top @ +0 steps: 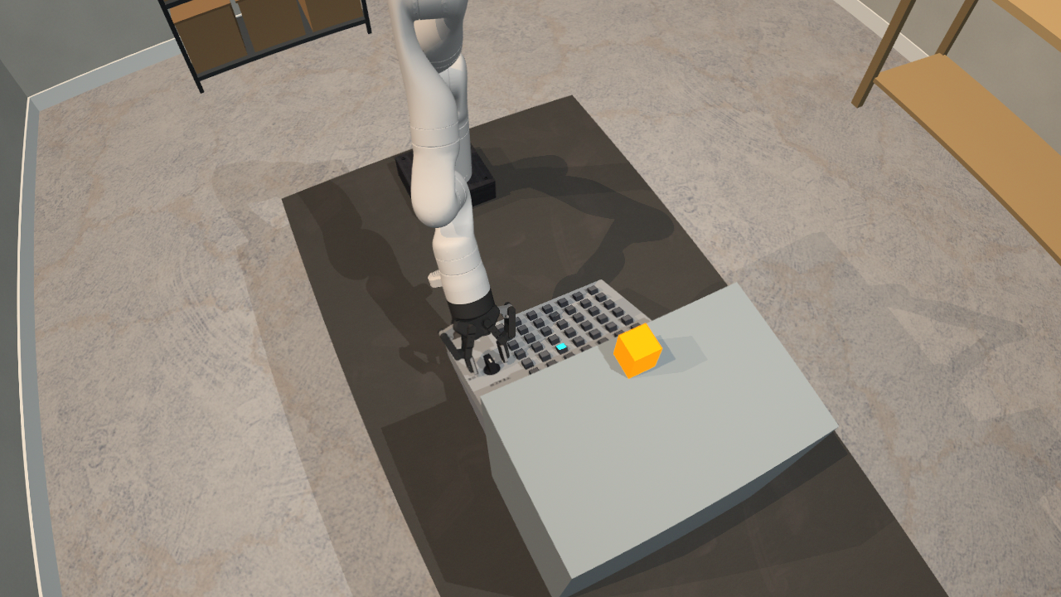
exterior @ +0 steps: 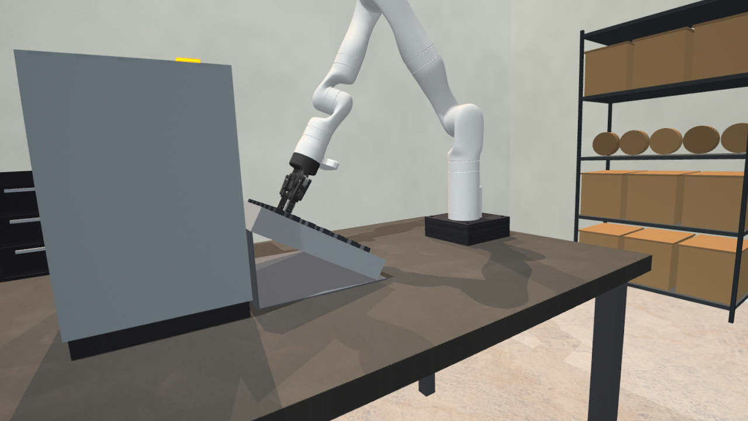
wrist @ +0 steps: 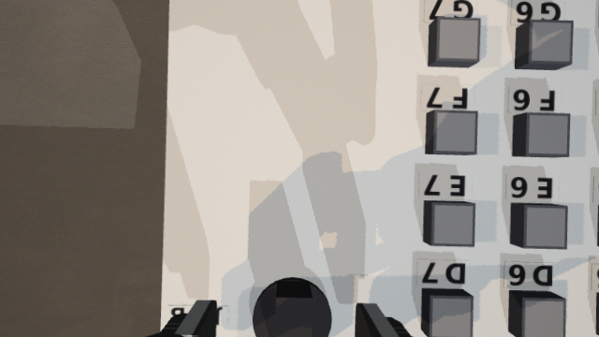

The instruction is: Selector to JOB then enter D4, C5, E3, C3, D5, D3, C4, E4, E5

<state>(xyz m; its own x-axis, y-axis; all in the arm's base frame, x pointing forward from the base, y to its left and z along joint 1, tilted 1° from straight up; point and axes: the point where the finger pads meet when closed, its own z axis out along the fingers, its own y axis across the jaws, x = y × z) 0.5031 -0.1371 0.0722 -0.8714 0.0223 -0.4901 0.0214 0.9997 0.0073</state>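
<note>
My hand is 10 mm short of the selector knob and 10 mm above it. The rest, counted from my hand: key D1: 260 mm to the left, 20 mm below, 10 mm ahead; then key E2: 230 mm to the left, 40 mm below, 20 mm behind; then sloped keypad panel: 110 mm to the left, 60 mm below, 30 mm ahead.
</note>
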